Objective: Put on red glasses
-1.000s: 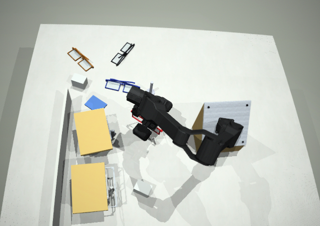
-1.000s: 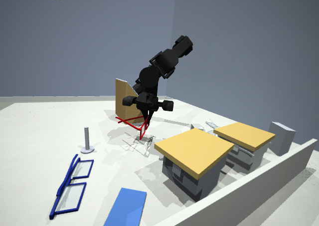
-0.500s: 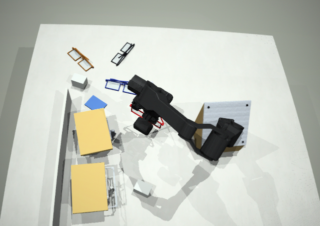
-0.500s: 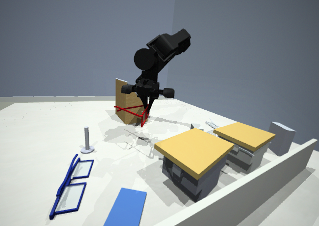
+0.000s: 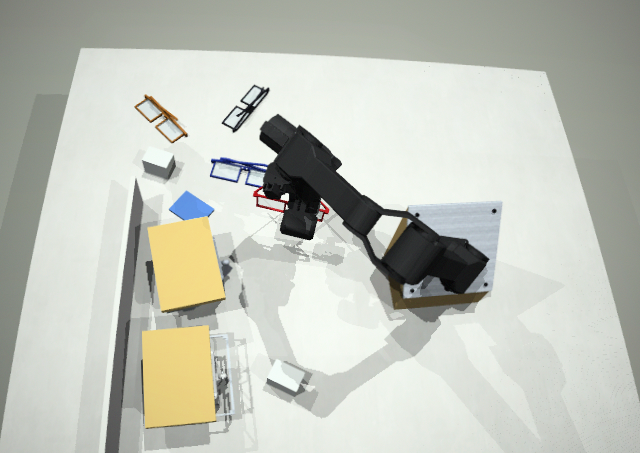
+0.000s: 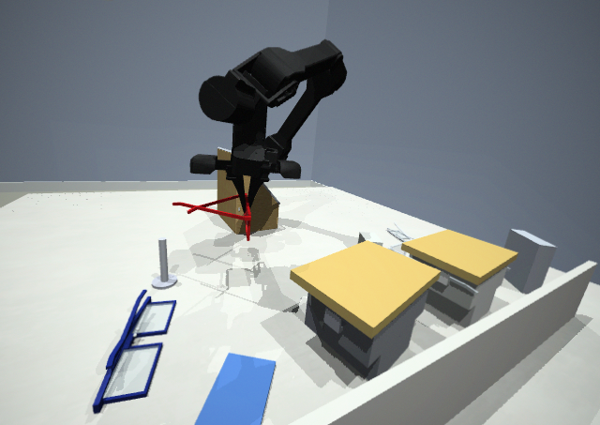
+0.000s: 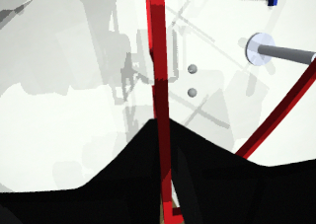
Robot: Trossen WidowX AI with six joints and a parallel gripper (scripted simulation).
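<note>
The grey post lies 140 mm to the right of my gripper tip and 100 mm below it. The rest, counted from my gripper tip: low wall: 340 mm ahead, 230 mm to the left, 70 mm below; then blue flat tag: 240 mm ahead, 120 mm below, 60 mm to the right.
</note>
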